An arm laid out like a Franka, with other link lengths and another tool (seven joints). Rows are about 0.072 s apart.
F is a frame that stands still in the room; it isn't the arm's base.
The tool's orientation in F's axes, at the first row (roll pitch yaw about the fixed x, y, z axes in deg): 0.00 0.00 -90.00
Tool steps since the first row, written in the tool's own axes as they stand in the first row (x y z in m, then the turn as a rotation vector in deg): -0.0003 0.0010 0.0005 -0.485 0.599 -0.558; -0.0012 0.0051 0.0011 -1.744 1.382 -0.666; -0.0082 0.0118 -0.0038 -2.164 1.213 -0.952; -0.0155 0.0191 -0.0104 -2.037 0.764 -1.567; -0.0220 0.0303 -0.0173 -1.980 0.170 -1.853; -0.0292 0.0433 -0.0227 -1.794 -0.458 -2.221
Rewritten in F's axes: 0.0010 0.0003 0.0005 0.599 0.485 -0.558; 0.0051 0.0012 0.0011 1.382 1.744 -0.666; 0.0118 0.0082 -0.0038 1.213 2.164 -0.952; 0.0191 0.0155 -0.0104 0.764 2.037 -1.567; 0.0303 0.0220 -0.0173 0.170 1.980 -1.853; 0.0433 0.0292 -0.0227 -0.458 1.794 -2.221
